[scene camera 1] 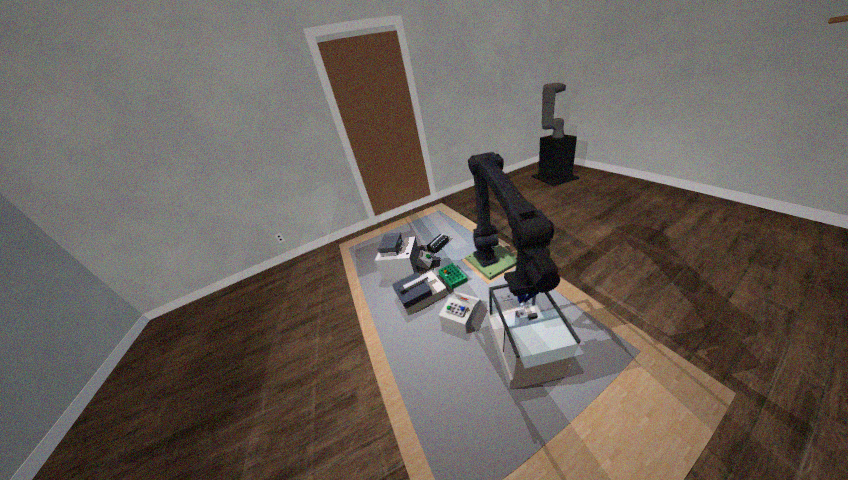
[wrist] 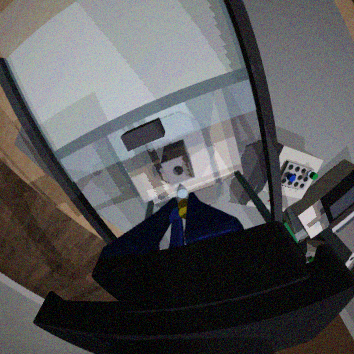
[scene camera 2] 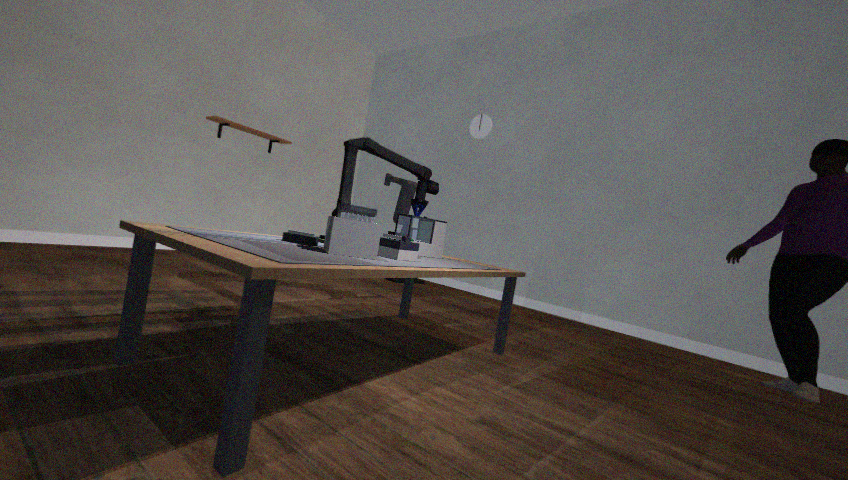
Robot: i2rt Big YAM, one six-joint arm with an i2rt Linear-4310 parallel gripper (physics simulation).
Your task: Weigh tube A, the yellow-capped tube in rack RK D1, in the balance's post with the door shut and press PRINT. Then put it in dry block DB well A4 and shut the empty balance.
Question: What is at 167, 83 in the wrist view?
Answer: A balance.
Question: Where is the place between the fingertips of my gripper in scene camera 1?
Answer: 521, 301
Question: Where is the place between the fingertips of my gripper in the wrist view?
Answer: At 184, 200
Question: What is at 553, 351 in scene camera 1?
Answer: A balance.
